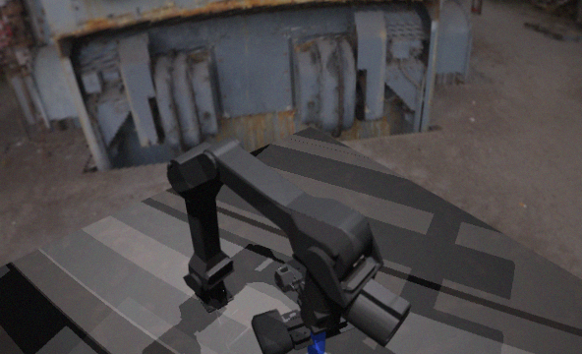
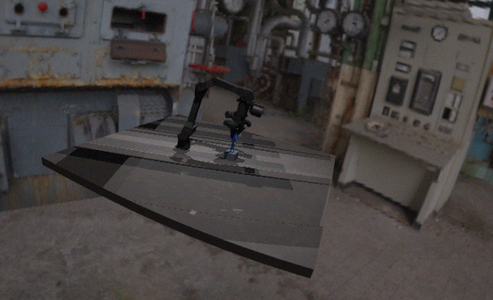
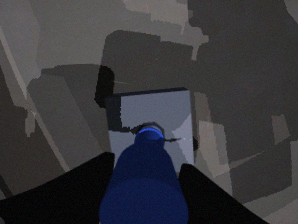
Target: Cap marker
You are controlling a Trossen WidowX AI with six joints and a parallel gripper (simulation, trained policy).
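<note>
Right now the grey holder block is 1 cm ahead of my gripper tip and 10 cm below it. From my gripper tip the other things lie so: blue cap: 1 cm ahead, 1 cm above.
</note>
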